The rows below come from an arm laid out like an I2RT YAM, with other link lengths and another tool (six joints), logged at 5 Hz.
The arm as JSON. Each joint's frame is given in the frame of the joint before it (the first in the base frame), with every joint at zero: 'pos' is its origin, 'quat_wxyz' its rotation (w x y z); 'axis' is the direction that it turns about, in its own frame. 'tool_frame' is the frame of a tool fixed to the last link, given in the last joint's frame.
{
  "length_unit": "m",
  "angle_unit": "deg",
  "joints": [
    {
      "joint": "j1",
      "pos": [
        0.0,
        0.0,
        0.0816
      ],
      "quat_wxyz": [
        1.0,
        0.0,
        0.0,
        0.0
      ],
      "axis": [
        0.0,
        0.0,
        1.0
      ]
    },
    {
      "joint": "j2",
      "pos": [
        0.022,
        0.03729,
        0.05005
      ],
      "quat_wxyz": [
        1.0,
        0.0,
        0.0,
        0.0
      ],
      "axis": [
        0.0,
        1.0,
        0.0
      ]
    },
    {
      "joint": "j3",
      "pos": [
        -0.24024,
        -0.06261,
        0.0
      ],
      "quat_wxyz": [
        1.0,
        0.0,
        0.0,
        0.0
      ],
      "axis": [
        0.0,
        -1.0,
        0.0
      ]
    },
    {
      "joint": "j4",
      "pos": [
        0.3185,
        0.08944,
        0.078
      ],
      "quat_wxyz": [
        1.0,
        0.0,
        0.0,
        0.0
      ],
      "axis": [
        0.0,
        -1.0,
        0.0
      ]
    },
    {
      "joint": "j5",
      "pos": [
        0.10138,
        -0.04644,
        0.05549
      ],
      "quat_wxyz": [
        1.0,
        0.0,
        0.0,
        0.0
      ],
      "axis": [
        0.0,
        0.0,
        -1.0
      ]
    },
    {
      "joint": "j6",
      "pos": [
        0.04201,
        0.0,
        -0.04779
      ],
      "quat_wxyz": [
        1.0,
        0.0,
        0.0,
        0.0
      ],
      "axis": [
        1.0,
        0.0,
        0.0
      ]
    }
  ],
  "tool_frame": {
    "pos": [
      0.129,
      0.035,
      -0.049
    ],
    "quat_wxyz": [
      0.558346,
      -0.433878,
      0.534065,
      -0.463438
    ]
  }
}
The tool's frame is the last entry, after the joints.
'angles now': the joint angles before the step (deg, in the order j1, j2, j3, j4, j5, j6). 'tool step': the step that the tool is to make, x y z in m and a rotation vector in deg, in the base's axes. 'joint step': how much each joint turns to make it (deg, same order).
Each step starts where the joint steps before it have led.
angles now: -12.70 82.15 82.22 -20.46 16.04 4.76
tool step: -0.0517 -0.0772 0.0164 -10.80 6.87 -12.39
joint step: -4.98 -2.73 1.21 -4.23 11.26 -9.48
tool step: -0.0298 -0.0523 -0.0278 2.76 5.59 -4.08
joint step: -7.52 1.64 0.82 -4.97 -3.36 -0.99
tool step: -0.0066 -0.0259 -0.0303 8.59 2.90 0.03
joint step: -5.73 5.85 5.17 -6.84 -8.09 2.63
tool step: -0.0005 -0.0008 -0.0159 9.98 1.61 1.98
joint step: -3.25 6.10 7.49 -8.71 -8.74 2.84
